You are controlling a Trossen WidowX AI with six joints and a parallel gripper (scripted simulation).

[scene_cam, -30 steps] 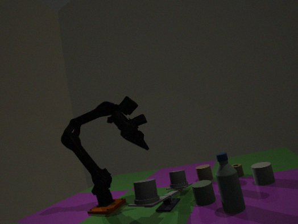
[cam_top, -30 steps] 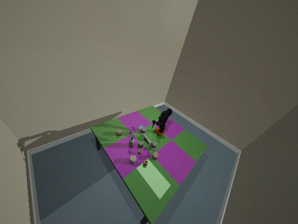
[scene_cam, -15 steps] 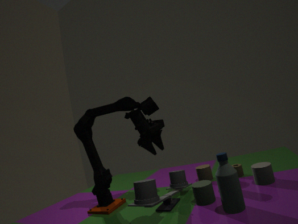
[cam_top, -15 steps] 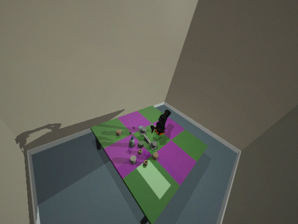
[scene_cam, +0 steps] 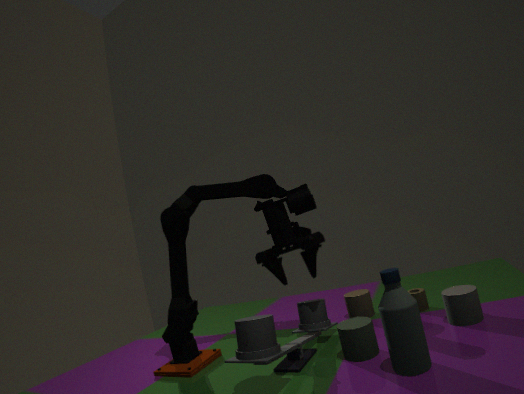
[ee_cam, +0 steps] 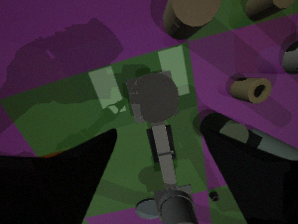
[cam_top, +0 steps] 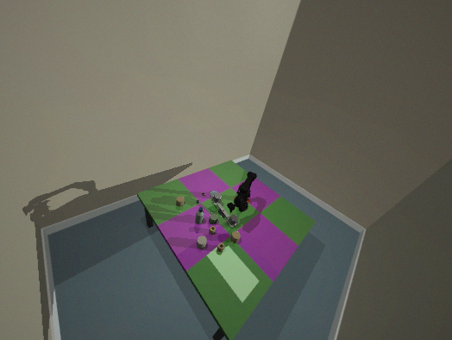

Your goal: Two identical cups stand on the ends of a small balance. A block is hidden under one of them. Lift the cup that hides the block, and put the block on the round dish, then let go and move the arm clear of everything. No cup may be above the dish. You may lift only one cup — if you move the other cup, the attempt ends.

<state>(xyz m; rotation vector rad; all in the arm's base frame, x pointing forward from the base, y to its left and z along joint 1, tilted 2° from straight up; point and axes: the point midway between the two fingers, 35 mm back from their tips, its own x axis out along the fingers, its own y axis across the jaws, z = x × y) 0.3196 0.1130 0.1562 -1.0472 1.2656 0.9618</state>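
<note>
Right now the light-blue block is 1 cm ahead of my gripper tip, 1 cm to the left of it and 11 cm below it. Also, from my gripper tip: small balance 12 cm to the right, 11 cm below; then grey cup 2 cm behind, 26 cm to the right, 4 cm below; then grey-green cylinder 12 cm ahead, 12 cm to the right, 11 cm below.
</note>
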